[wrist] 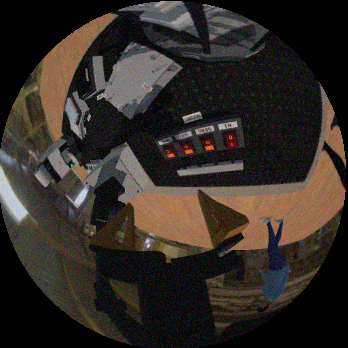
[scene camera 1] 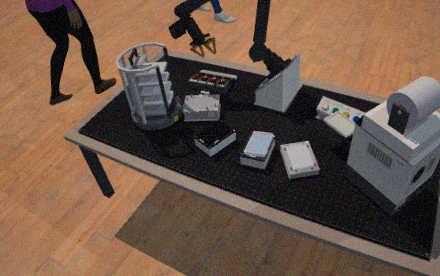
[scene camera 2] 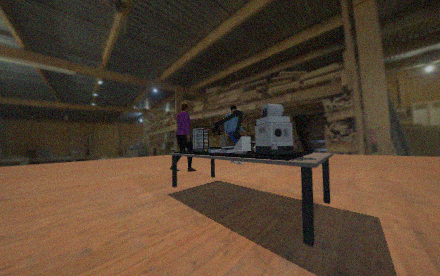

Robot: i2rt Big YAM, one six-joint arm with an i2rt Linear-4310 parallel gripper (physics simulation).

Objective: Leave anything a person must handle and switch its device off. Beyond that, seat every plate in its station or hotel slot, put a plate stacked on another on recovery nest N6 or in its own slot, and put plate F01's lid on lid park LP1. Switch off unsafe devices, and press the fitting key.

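Frame: origin at the arm's base, x down, y ahead, z right, level; millimetres.
Seen in the pictures: gripper, fingertip midpoint: [wrist: 163, 199] [scene camera 1: 209, 55] [scene camera 2: 222, 138]; arm's base at its link origin: [wrist: 108, 189] [scene camera 1: 279, 70] [scene camera 2: 242, 140].
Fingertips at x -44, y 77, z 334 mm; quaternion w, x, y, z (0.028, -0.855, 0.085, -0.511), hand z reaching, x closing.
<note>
Offsets run from my fingertips to a thing's middle. "pt": to the spot under its first point.
My gripper [scene camera 1: 206, 53] [wrist: 162, 199] is open and empty, raised beyond the back edge near the switch strip. The switch strip @(pt dz -2, dx +136, dy +6 mm) [scene camera 1: 212, 79] [wrist: 200, 142] has several red rockers. In the wrist view three glow orange; the one at the H1 end shows no glow. The round plate hotel @(dz +132, dx +16, dy +298 mm) [scene camera 1: 150, 92] [scene camera 2: 201, 139] stands at the left. A grey boxy device @(dz -64, dx +151, dy +199 mm) [scene camera 1: 202, 107] [wrist: 142, 80] is beside it. A black plate @(dz -229, dx +127, dy +346 mm) [scene camera 1: 216, 134] and a light-blue plate @(dz -427, dx +122, dy +329 mm) [scene camera 1: 259, 143] sit on separate stations. A white flat unit @(dz -586, dx +159, dy +291 mm) [scene camera 1: 300, 159] is right of them. A pale plate @(dz -699, dx +70, dy +132 mm) [scene camera 1: 340, 123] lies before the button panel @(dz -666, dx +147, dy -19 mm) [scene camera 1: 327, 106].
A grey wedge-shaped housing [scene camera 1: 280, 90] [wrist: 132, 170] stands near the back edge by the arm's base. A large white machine @(dz -933, dx -39, dy +252 mm) [scene camera 1: 382, 160] [scene camera 2: 273, 135] fills the right end. A person in purple [scene camera 1: 57, 42] [scene camera 2: 183, 122] and one in blue [scene camera 2: 233, 127] [wrist: 275, 282] stand beyond the table.
</note>
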